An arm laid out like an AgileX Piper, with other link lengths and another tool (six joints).
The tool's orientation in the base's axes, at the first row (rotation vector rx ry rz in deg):
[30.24 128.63 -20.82]
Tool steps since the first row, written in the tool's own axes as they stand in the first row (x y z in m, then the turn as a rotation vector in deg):
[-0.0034 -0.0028 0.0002 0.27 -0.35 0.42]
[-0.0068 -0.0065 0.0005 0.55 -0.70 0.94]
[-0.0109 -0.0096 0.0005 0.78 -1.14 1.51]
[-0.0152 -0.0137 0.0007 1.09 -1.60 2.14]
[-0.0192 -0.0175 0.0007 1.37 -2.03 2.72]
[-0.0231 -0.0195 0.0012 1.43 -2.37 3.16]
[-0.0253 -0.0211 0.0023 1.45 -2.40 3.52]
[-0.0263 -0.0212 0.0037 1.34 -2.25 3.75]
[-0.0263 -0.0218 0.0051 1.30 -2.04 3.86]
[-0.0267 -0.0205 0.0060 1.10 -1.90 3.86]
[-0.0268 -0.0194 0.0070 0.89 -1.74 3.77]
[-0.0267 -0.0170 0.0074 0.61 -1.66 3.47]
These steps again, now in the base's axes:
[0.0008 -0.0034 0.0027 -0.06 -0.41 -0.45]
[0.0013 -0.0076 0.0054 -0.07 -0.86 -0.96]
[0.0023 -0.0114 0.0088 -0.06 -1.42 -1.47]
[0.0031 -0.0161 0.0122 -0.07 -2.01 -2.07]
[0.0037 -0.0205 0.0156 -0.08 -2.55 -2.62]
[0.0054 -0.0234 0.0184 0.00 -3.02 -2.92]
[0.0066 -0.0258 0.0195 0.20 -3.19 -3.17]
[0.0081 -0.0268 0.0193 0.49 -3.18 -3.25]
[0.0087 -0.0279 0.0185 0.68 -3.06 -3.31]
[0.0101 -0.0272 0.0181 0.87 -2.98 -3.17]
[0.0114 -0.0267 0.0174 1.02 -2.86 -2.97]
[0.0127 -0.0247 0.0168 1.04 -2.74 -2.57]

